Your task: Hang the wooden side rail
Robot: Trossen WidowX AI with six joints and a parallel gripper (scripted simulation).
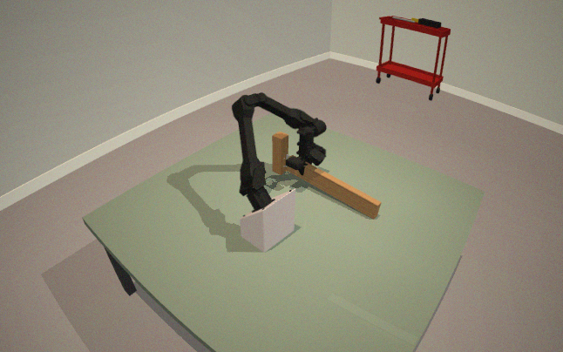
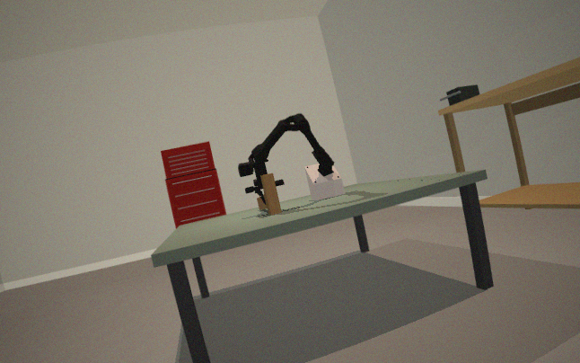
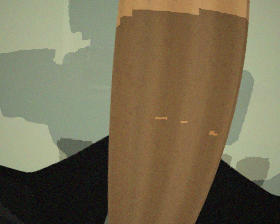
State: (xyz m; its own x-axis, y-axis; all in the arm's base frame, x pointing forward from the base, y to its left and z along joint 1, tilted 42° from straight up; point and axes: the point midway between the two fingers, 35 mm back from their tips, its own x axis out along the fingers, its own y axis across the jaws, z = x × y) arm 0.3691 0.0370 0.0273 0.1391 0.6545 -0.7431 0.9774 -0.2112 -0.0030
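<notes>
Right now my gripper tip is 13 cm to the right of the wooden headboard post, 4 cm below it and 2 cm short of it.
</notes>
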